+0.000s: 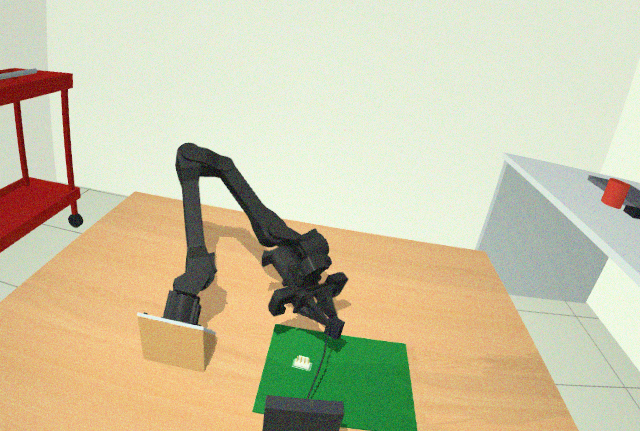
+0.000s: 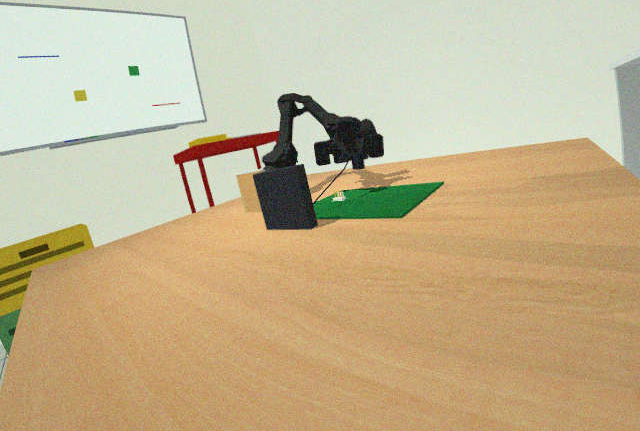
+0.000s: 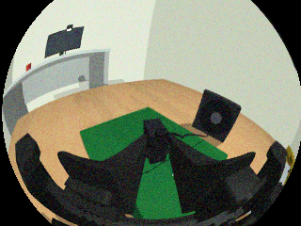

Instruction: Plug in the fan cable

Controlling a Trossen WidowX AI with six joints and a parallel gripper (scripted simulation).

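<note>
My gripper tip is 10 cm above the white four-pin header, 5 cm past it and 3 cm to the left of it. Also, from my gripper tip: fan 21 cm to the right, 6 cm behind, 4 cm below; green board 11 cm below, 5 cm to the right, 2 cm ahead; dark plug 1 cm below.
</note>
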